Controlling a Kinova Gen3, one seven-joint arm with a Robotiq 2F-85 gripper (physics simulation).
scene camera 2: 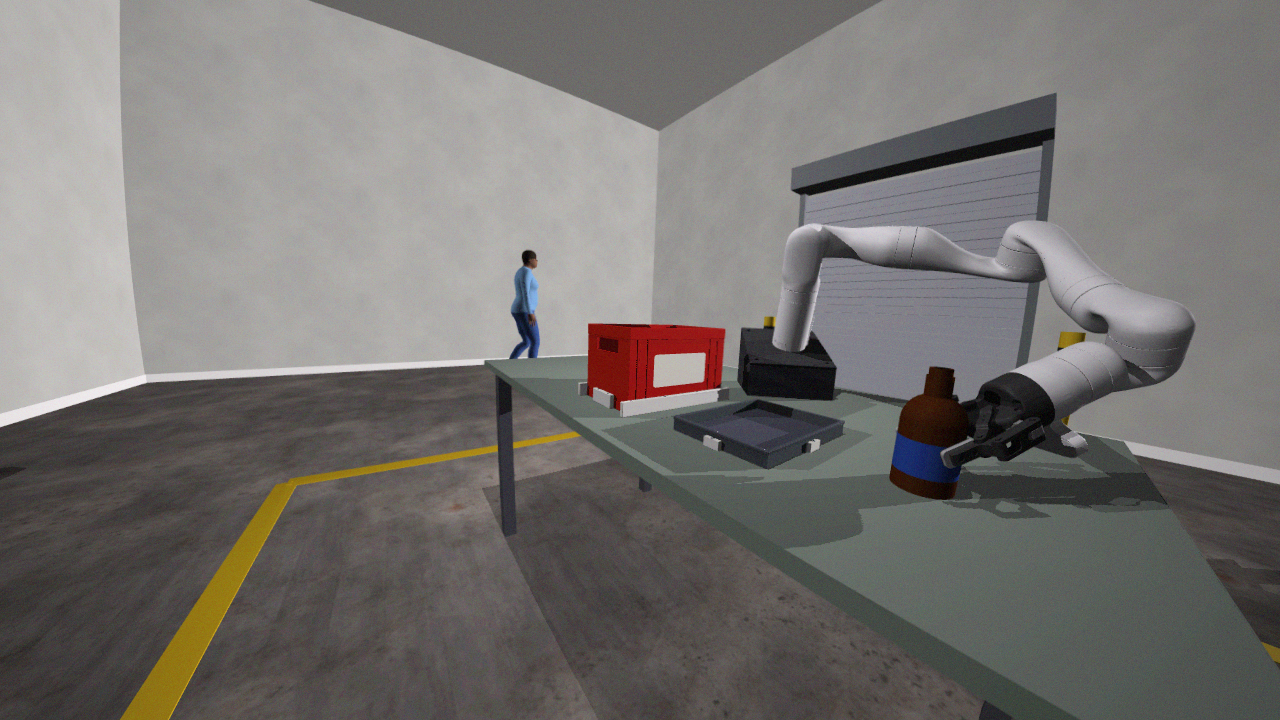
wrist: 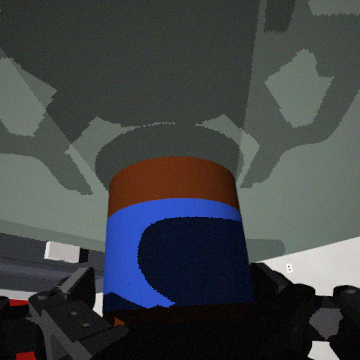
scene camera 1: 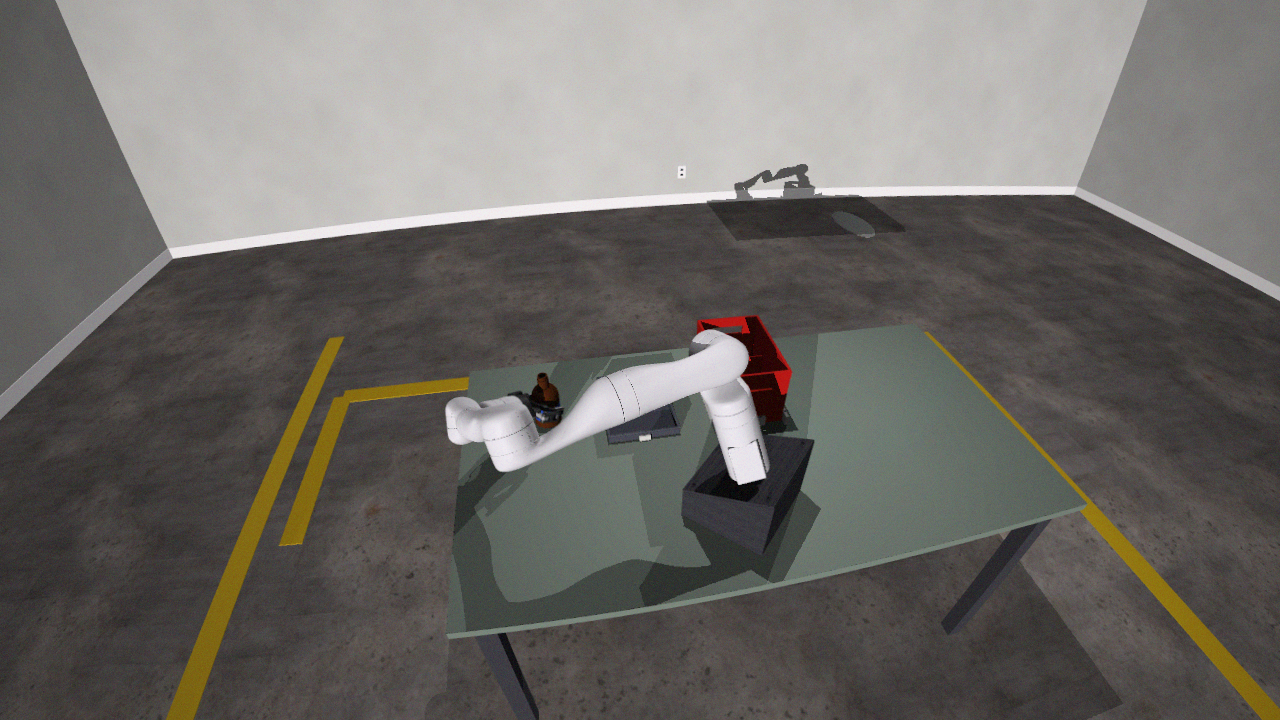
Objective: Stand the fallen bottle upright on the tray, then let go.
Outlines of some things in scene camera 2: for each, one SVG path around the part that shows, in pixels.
The gripper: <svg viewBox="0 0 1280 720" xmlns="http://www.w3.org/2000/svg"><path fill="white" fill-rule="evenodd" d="M1049 395L1031 378L1014 372L1003 374L984 383L977 397L973 400L961 402L957 395L952 395L952 398L962 405L968 415L968 436L974 438L974 440L968 438L941 450L940 457L943 465L952 469L979 457L989 458L991 456L997 457L1001 462L1006 462L1046 440L1043 427L1050 425L1055 418L1055 408Z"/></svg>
A brown bottle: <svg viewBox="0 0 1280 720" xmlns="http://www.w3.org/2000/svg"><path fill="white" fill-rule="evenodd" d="M929 367L929 374L926 374L924 393L910 399L900 413L889 479L895 486L909 493L930 499L947 500L955 496L962 465L952 469L947 468L942 463L940 451L967 439L969 418L962 405L952 398L955 370L943 367Z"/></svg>
